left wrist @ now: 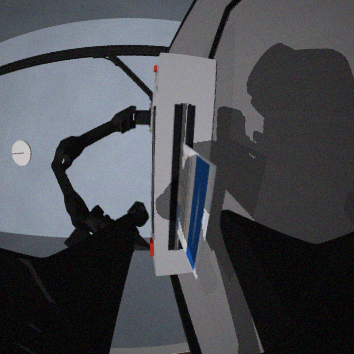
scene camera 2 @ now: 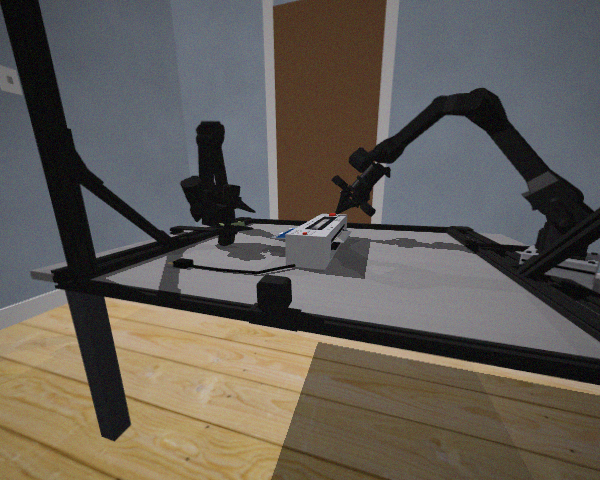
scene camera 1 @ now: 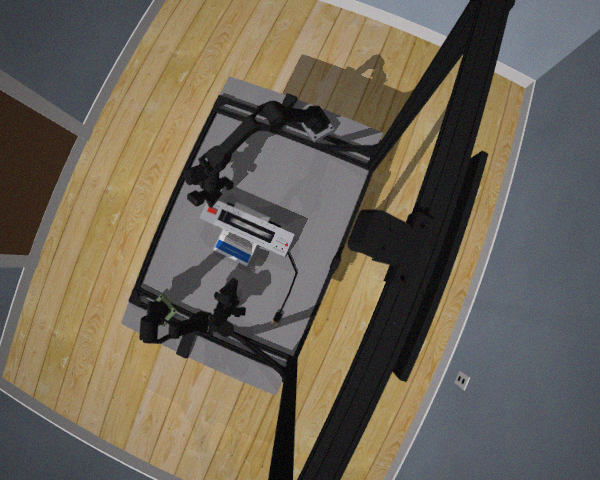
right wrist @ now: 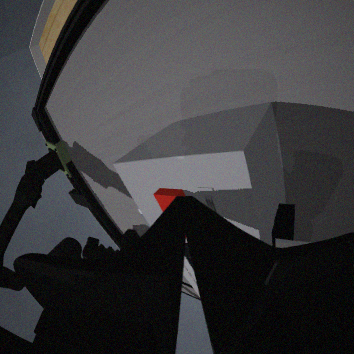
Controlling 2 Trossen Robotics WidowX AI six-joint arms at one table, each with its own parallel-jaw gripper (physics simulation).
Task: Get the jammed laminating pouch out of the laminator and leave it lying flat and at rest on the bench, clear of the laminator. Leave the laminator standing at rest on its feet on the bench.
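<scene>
The white laminator stands on its feet in the middle of the grey bench. The pouch, white with a blue band, sticks out of the laminator's slot on the side facing my left arm and slopes down toward the bench. My left gripper is open and empty, a short way from the pouch's free edge. My right gripper is shut and empty, its tip at the red button on the laminator's end.
The laminator's black power cable runs across the bench to a plug near the edge. A black frame rims the bench, with a small black block on its front rail.
</scene>
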